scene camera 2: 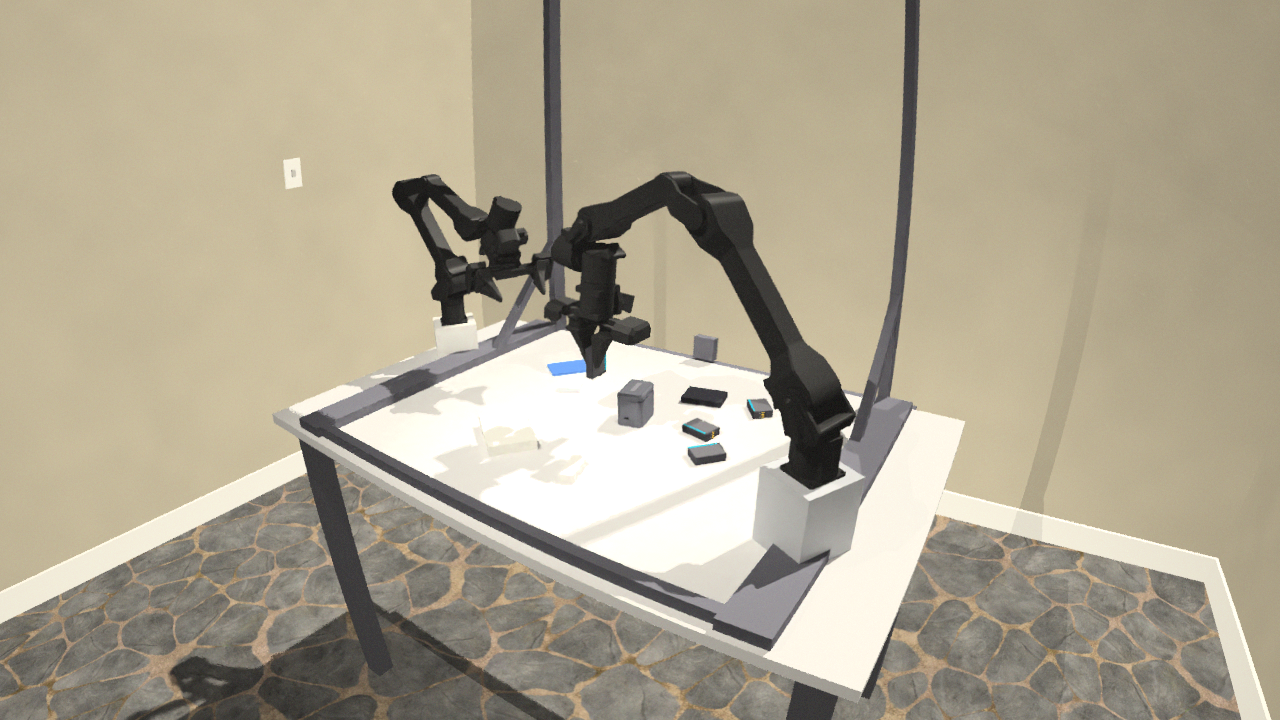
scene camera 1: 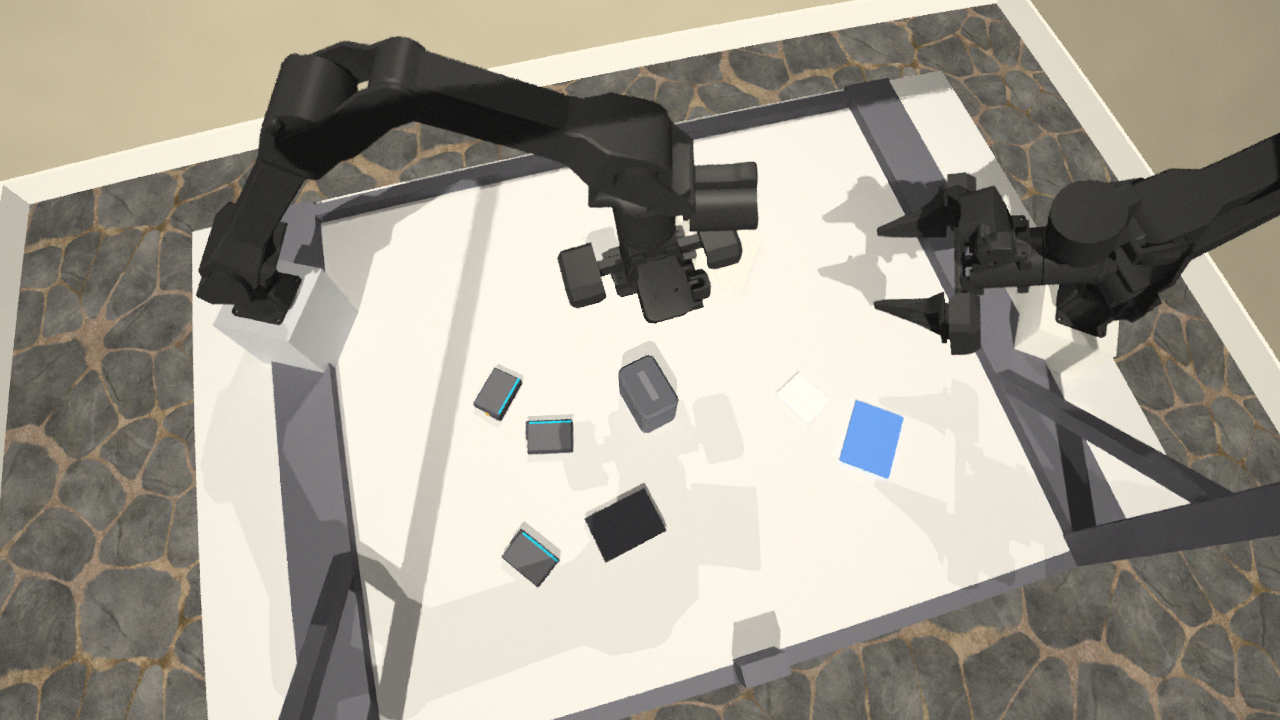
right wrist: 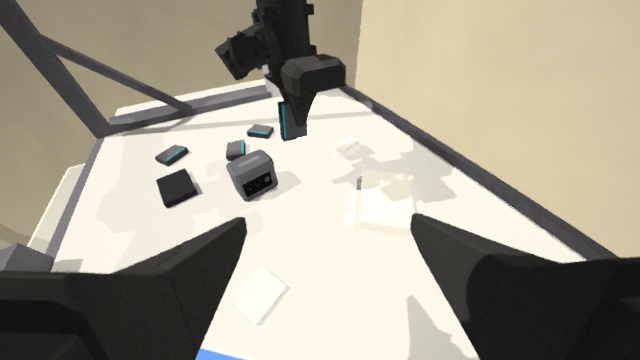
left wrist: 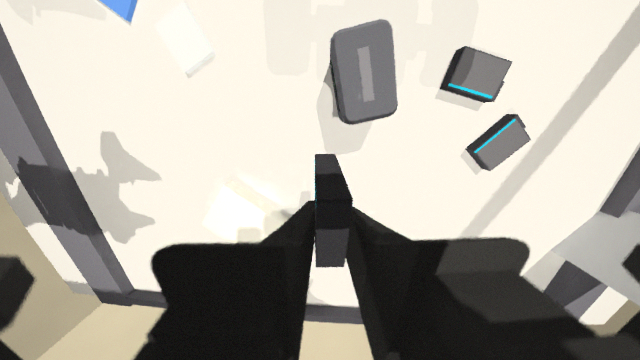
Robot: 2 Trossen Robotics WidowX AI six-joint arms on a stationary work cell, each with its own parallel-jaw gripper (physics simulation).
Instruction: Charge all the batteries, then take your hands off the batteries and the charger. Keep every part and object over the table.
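Frame: origin at the left arm's base, x left, y ahead, z down, level; metres.
Where they show: left gripper, fingertip midpoint: (scene camera 2: pixel 592 366) (right wrist: pixel 298 123) (left wrist: pixel 325 206); right gripper, fingertip midpoint: (scene camera 2: pixel 523 297) (scene camera 1: pixel 875 267) (right wrist: pixel 328 223); left arm's base, origin of the base link: (scene camera 2: pixel 812 471) (scene camera 1: pixel 267 296); right arm's base, origin of the base link: (scene camera 2: pixel 453 320) (scene camera 1: pixel 1081 309).
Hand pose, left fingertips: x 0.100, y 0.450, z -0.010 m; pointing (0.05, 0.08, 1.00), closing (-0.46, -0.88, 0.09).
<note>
Each offset is from my left fingertips to the top centre of the thing. "pt": to the spot under its first point.
A grey charger @[pt dx -0.100, dy +0.017, dz +0.064 m] (scene camera 1: pixel 648 392) (scene camera 2: pixel 635 402) (left wrist: pixel 365 72) (right wrist: pixel 252 175) stands upright mid-table. My left gripper (scene camera 2: pixel 595 368) (left wrist: pixel 325 206) is shut on a dark battery @[dx -0.008, dy +0.003, dz -0.039 m] (left wrist: pixel 332 180) (right wrist: pixel 290 125) with a cyan stripe, held upright above the table, apart from the charger; its fingertips are hidden in scene camera 1. Three more batteries lie on the table in scene camera 1: one @[dx -0.125, dy -0.175, dz +0.114 m] (scene camera 1: pixel 497 392) at upper left, one @[dx -0.165, dy -0.096, dz +0.114 m] (scene camera 1: pixel 548 436) nearer the charger, one @[dx -0.312, dy -0.079, dz +0.114 m] (scene camera 1: pixel 530 557) lower down. My right gripper (scene camera 1: pixel 877 268) (scene camera 2: pixel 519 295) (right wrist: pixel 328 223) is open and empty, raised at the right in scene camera 1.
A flat black block @[dx -0.251, dy +0.022, dz +0.117 m] (scene camera 1: pixel 625 523) (scene camera 2: pixel 704 396) (right wrist: pixel 176 188) lies below the charger in scene camera 1. A white block @[dx -0.044, dy +0.211, dz +0.121 m] (scene camera 1: pixel 802 396) (right wrist: pixel 261 296) and a blue block @[dx -0.079, dy +0.306, dz +0.123 m] (scene camera 1: pixel 870 438) (scene camera 2: pixel 565 367) lie to its right. A cream block @[dx +0.149, dy +0.056, dz +0.109 m] (right wrist: pixel 387 200) lies right of the charger in the right wrist view.
</note>
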